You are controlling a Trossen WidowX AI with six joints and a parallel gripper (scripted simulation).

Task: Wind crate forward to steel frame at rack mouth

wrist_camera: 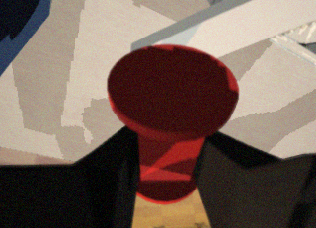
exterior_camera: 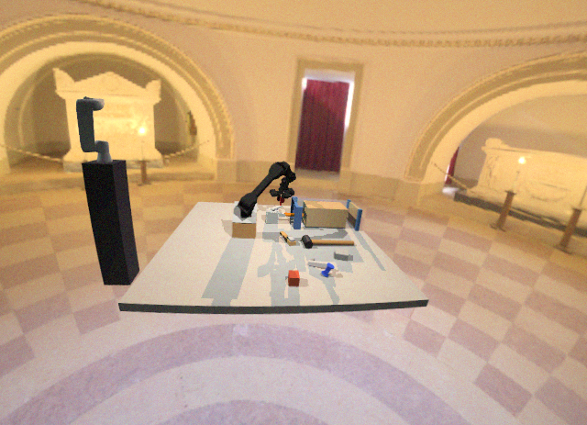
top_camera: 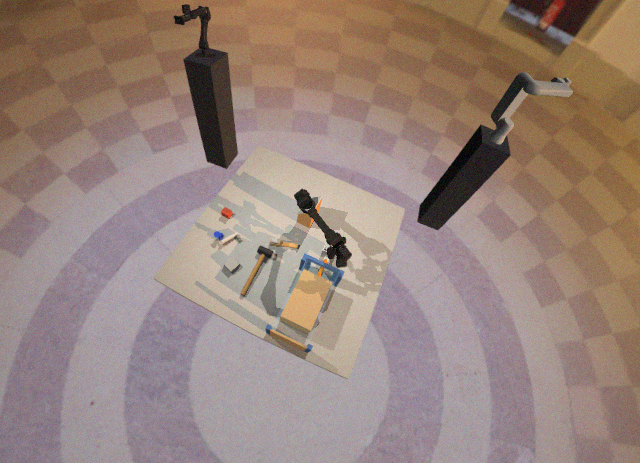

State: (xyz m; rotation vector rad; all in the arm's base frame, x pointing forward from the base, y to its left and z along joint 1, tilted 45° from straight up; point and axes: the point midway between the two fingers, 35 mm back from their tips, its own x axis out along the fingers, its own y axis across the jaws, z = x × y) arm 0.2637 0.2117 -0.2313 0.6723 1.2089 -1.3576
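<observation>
Right now my gripper tip is 20 mm past the red-knobbed handle, 40 mm to the left of it and 30 mm above it. Round my gripper tip: winch 80 mm behind, 100 mm to the right, 100 mm below; then red knob 10 mm ahead, 20 mm to the right; then frame 100 mm ahead, 100 mm to the right, 30 mm below.
</observation>
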